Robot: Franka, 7 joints.
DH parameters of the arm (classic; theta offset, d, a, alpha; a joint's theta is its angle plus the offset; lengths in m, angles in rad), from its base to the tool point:
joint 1: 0 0.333 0 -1.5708
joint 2: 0 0 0 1.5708
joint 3: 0 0.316 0.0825 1.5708
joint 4: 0 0 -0.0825 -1.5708
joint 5: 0 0.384 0 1.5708
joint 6: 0 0 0.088 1.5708
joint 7: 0 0.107 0 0
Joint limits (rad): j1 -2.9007..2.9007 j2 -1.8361..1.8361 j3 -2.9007..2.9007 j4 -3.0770..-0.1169 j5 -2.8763..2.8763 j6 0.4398..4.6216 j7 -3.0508..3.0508
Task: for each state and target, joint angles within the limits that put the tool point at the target. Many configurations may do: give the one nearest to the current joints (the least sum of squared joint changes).
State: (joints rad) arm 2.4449 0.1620 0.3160 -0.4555 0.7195 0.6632 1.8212
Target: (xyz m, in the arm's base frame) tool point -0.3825 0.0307 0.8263
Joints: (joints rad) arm 2.5292 0.1009 0.3908 -0.8189 0.6296 0.4398 1.8212
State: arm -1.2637 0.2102 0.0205 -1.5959 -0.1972 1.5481 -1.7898
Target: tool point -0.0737 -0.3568 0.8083
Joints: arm -1.4510 -0.4385 -0.1661 -1.5555 -0.2352 1.3271 -1.7898
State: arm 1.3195 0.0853 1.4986 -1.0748 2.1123 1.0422 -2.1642
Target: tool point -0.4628 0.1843 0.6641
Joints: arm 1.2335 0.1566 1.3608 -1.8322 1.8194 0.8579 -2.1642
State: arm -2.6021 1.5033 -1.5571 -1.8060 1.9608 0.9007 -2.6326
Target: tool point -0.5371 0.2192 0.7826
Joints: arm -2.6272 0.9452 -2.1186 -1.3829 2.2190 1.1746 -2.6326
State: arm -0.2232 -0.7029 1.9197 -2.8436 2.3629 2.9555 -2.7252
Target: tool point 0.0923 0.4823 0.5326
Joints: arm -0.0535 -0.8995 1.2968 -2.1515 2.2294 3.0171 -2.7252
